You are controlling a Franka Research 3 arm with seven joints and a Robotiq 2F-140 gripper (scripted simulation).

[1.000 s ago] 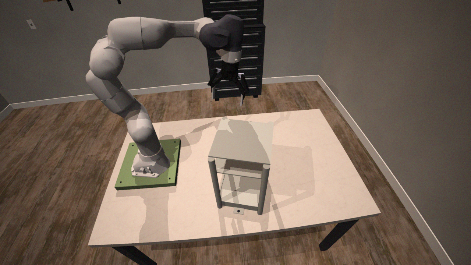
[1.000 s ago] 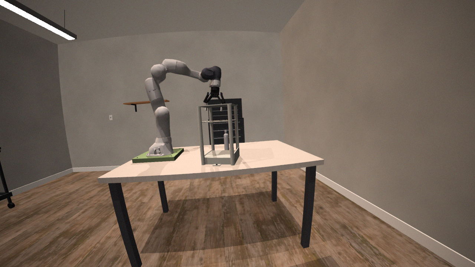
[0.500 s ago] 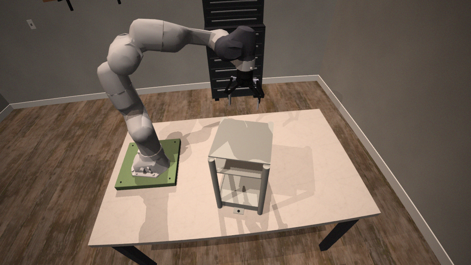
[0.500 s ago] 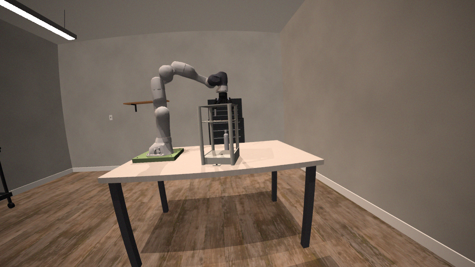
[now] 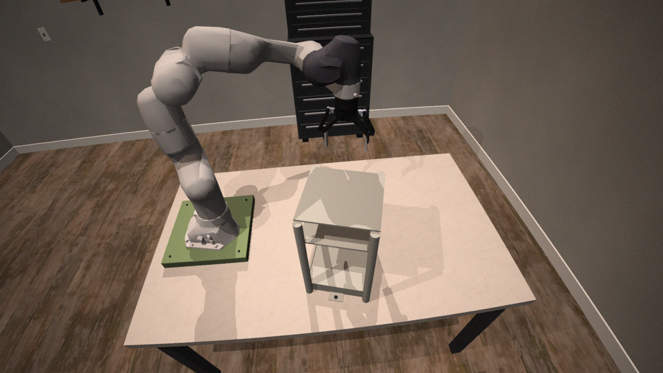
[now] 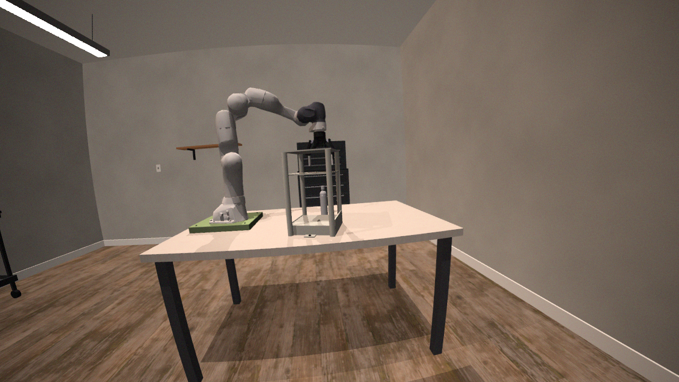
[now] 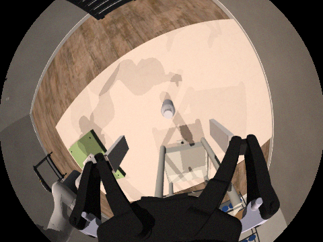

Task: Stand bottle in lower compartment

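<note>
My hand is 20 cm above the grey bottle. From my hand the other things lie so: shelving unit (5 cm behind, 31 cm to the right, 13 cm below).
</note>
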